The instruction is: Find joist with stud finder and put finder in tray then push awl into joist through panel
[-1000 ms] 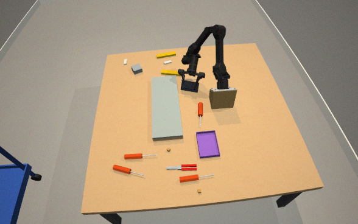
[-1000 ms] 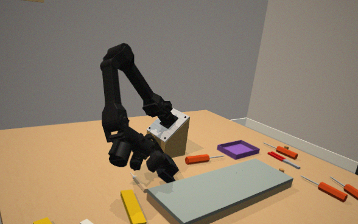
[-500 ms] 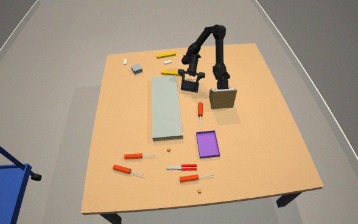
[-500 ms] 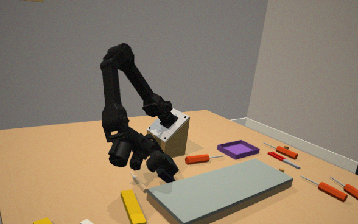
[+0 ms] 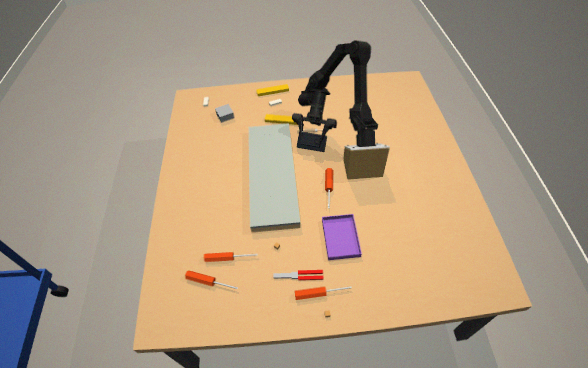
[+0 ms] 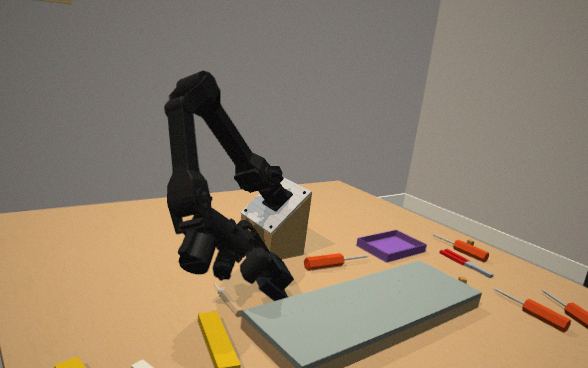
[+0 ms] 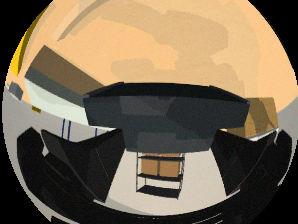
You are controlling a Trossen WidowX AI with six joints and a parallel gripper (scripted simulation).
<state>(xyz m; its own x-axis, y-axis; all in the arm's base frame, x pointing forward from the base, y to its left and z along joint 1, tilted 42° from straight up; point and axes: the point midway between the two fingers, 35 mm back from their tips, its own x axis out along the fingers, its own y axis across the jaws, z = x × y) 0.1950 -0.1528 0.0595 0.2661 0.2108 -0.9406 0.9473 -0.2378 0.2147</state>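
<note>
The stud finder lies 10 mm to the left of my gripper tip and 10 mm behind it. Round my gripper tip: purple tray (440 mm to the left, 70 mm behind, 40 mm below); then awl (110 mm to the right, 50 mm below, 20 mm behind); then grey cube (380 mm ahead, 260 mm to the right, 40 mm below).
</note>
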